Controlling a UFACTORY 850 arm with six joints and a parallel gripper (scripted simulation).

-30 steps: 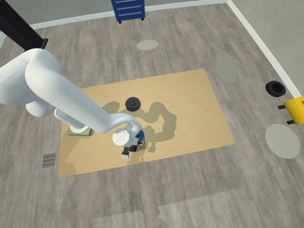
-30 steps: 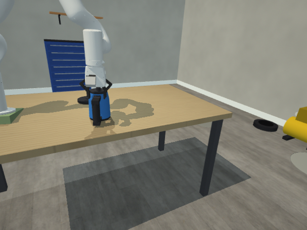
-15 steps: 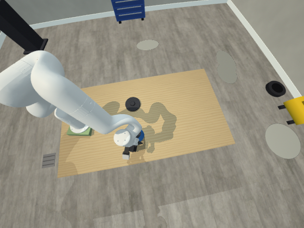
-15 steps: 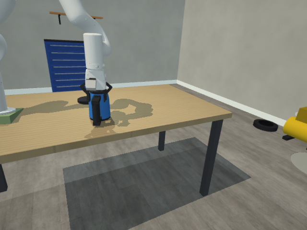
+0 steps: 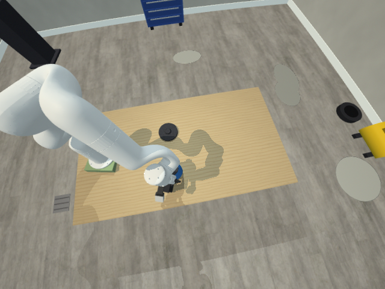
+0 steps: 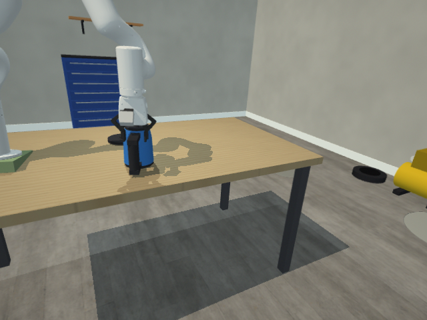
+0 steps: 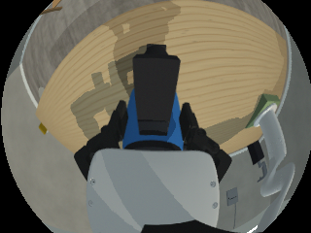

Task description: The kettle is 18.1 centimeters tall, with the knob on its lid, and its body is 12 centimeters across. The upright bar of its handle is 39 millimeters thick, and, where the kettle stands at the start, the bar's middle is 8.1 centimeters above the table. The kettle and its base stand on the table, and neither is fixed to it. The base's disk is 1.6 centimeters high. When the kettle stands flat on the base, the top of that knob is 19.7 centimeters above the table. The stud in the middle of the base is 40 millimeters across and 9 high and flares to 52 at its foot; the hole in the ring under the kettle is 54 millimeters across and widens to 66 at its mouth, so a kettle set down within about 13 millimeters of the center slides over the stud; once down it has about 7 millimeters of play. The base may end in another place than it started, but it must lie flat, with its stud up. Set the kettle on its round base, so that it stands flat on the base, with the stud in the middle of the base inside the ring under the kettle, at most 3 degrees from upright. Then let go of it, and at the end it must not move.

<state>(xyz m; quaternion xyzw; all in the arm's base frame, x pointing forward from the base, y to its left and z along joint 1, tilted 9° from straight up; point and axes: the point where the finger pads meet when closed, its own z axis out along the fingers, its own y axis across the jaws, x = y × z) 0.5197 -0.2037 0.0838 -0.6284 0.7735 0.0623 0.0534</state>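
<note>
Right now the blue kettle is 5 cm below my hand, 3 cm to the left of it and 1 cm ahead of it. Round my hand: round black base 38 cm to the left, 12 cm below, 4 cm behind.
</note>
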